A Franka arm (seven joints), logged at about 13 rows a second.
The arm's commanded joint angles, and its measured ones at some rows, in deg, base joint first. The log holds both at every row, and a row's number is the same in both.
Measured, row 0:
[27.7, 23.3, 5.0, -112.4, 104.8, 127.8, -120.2]
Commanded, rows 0 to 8:
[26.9, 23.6, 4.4, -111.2, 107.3, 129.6, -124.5]
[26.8, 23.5, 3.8, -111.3, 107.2, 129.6, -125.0]
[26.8, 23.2, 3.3, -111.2, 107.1, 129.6, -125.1]
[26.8, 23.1, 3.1, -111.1, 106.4, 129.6, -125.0]
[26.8, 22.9, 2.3, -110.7, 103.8, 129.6, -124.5]
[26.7, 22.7, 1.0, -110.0, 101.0, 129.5, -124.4]
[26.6, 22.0, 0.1, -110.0, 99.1, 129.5, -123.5]
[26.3, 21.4, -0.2, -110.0, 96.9, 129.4, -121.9]
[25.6, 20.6, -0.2, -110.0, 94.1, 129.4, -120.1]
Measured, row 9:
[26.5, 22.4, -0.1, -109.8, 97.8, 127.8, -121.7]
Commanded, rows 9 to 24:
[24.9, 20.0, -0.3, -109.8, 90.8, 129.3, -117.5]
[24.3, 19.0, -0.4, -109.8, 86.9, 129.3, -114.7]
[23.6, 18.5, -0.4, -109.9, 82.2, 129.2, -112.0]
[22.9, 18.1, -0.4, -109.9, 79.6, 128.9, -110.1]
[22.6, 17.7, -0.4, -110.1, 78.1, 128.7, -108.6]
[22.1, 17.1, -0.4, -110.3, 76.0, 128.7, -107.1]
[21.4, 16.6, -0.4, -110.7, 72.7, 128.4, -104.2]
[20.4, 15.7, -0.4, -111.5, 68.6, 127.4, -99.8]
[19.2, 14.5, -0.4, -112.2, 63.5, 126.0, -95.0]
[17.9, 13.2, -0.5, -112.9, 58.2, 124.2, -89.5]
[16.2, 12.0, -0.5, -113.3, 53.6, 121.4, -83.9]
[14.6, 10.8, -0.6, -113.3, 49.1, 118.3, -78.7]
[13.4, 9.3, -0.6, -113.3, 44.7, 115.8, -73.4]
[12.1, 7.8, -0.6, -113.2, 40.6, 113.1, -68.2]
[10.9, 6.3, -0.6, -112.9, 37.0, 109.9, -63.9]
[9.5, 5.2, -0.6, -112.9, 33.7, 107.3, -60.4]
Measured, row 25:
[11.8, 9.3, -1.3, -111.1, 38.9, 111.2, -67.4]
